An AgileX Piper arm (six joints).
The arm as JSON. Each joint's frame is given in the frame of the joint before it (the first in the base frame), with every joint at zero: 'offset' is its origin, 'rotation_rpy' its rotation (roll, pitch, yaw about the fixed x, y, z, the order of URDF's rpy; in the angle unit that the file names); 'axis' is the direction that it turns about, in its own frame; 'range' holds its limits. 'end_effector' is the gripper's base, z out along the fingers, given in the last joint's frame.
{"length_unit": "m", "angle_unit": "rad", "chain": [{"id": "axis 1", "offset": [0.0, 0.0, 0.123], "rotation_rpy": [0.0, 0.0, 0.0], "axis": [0.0, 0.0, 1.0], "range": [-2.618, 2.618]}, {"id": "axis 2", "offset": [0.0, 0.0, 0.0], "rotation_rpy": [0.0, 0.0, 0.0], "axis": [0.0, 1.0, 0.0], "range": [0.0, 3.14]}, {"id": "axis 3", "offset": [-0.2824, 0.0, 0.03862], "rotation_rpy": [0.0, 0.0, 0.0], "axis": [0.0, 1.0, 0.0], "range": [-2.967, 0.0]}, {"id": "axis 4", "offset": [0.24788, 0.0, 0.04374], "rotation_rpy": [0.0, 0.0, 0.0], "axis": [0.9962, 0.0, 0.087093], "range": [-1.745, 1.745]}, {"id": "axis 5", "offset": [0.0, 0.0, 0.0], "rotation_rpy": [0.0, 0.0, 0.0], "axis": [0.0, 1.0, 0.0], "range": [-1.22, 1.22]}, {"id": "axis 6", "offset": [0.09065, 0.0, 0.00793], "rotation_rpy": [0.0, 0.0, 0.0], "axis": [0.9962, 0.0, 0.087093], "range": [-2.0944, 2.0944]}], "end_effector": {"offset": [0.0, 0.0, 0.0], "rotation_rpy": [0.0, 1.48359, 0.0]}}
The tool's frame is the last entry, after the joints.
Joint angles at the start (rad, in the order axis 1, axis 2, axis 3, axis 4, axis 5, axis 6):
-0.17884, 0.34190, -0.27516, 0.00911, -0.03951, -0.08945
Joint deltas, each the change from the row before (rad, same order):
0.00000, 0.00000, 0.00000, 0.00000, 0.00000, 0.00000
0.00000, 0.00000, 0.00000, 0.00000, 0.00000, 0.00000
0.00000, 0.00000, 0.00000, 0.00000, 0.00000, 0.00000
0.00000, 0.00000, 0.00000, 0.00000, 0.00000, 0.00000
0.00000, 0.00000, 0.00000, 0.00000, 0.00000, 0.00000
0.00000, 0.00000, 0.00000, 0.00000, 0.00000, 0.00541
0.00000, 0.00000, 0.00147, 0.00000, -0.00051, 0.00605
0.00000, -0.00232, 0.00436, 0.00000, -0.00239, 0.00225
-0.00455, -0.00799, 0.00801, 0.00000, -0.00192, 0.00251
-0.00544, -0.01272, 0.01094, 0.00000, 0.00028, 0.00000
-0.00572, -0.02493, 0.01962, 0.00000, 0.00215, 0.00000
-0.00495, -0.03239, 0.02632, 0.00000, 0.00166, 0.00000
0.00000, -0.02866, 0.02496, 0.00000, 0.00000, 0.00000
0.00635, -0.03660, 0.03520, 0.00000, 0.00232, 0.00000
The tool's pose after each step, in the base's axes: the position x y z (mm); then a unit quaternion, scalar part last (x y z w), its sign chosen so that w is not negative. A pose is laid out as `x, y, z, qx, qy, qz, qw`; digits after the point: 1 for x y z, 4 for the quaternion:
86.6, -15.7, 286.6, 0.0339, 0.6848, -0.0942, 0.7219
86.6, -15.7, 286.6, 0.0339, 0.6848, -0.0942, 0.7219
86.6, -15.7, 286.6, 0.0339, 0.6848, -0.0942, 0.7219
86.6, -15.7, 286.6, 0.0339, 0.6848, -0.0942, 0.7219
86.6, -15.7, 286.6, 0.0339, 0.6848, -0.0942, 0.7219
86.6, -15.7, 286.6, 0.0357, 0.6847, -0.0922, 0.7221
86.6, -15.7, 286.2, 0.0378, 0.6849, -0.0900, 0.7221
86.4, -15.6, 285.1, 0.0386, 0.6847, -0.0892, 0.7223
85.3, -15.9, 283.3, 0.0410, 0.6839, -0.0901, 0.7228
83.5, -16.0, 280.6, 0.0428, 0.6832, -0.0921, 0.7231
80.3, -15.9, 275.8, 0.0447, 0.6820, -0.0943, 0.7239
76.4, -15.5, 269.2, 0.0462, 0.6802, -0.0963, 0.7252
73.3, -14.8, 262.9, 0.0462, 0.6789, -0.0964, 0.7264
69.8, -13.7, 253.4, 0.0440, 0.6794, -0.0941, 0.7264

